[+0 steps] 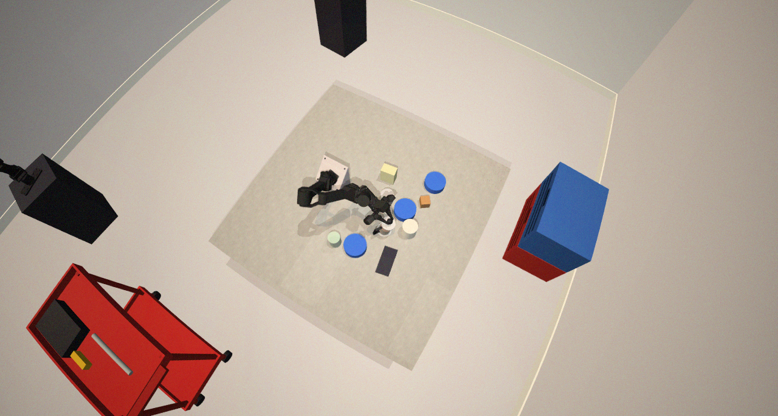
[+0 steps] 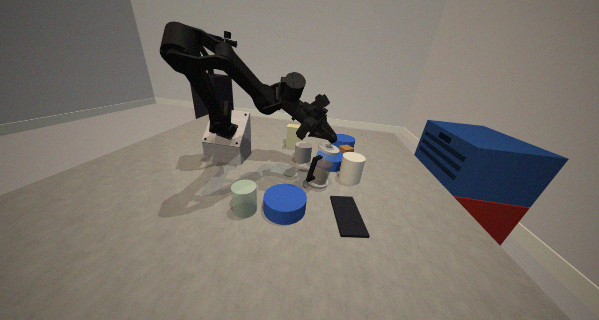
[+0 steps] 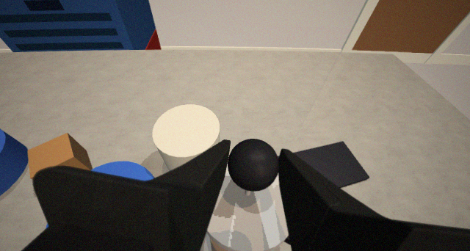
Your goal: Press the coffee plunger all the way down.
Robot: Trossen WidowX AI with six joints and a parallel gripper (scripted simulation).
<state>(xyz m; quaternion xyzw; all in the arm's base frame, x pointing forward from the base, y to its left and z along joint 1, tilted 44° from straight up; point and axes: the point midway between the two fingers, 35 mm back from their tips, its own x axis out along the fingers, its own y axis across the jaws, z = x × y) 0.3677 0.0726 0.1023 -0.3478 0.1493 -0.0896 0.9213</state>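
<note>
The glass coffee press is 90 mm below my gripper tip, 30 mm behind it and 20 mm to the right of it. Also, from my gripper tip: grey cylinder (150 mm to the left, 140 mm below, 130 mm behind); then orange cube (260 mm to the left, 150 mm below, 40 mm ahead); then flat black slab (170 mm below, 130 mm to the right, 80 mm ahead).
</note>
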